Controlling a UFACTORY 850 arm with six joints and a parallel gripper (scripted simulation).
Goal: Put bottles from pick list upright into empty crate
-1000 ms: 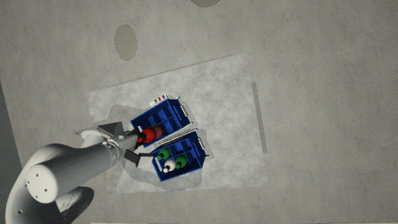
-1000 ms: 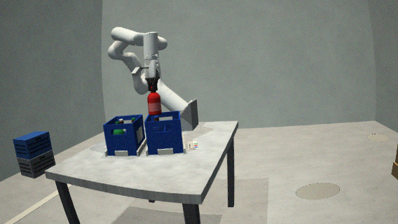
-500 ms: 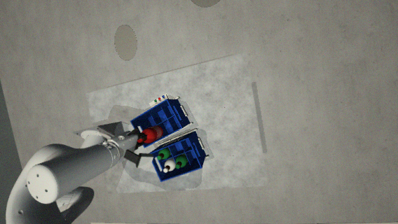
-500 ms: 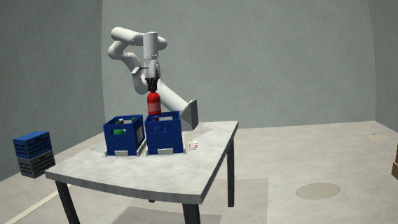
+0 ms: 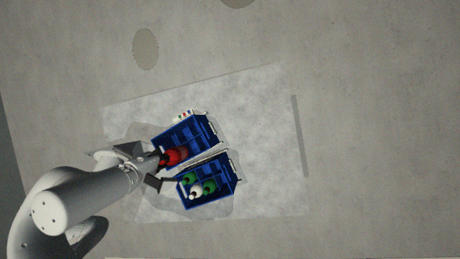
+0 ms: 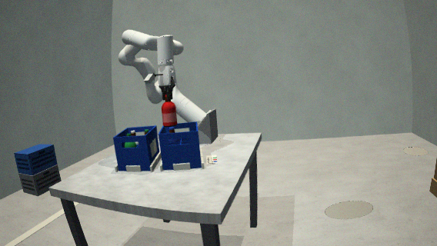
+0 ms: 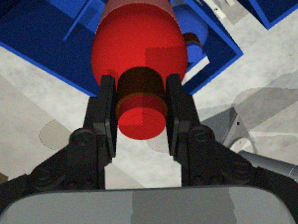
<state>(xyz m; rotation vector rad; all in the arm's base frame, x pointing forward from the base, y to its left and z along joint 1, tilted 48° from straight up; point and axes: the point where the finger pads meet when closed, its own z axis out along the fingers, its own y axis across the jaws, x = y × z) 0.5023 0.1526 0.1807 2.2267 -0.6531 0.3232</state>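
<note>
Now: hand 7 cm above the red-label bottle. Also, from my hand: green-label bottle (4 cm behind, 16 cm to the right, 25 cm below); then white-label bottle (2 cm behind, 24 cm to the right, 25 cm below); then blue-label bottle (9 cm behind, 3 cm to the right, 25 cm below).
</note>
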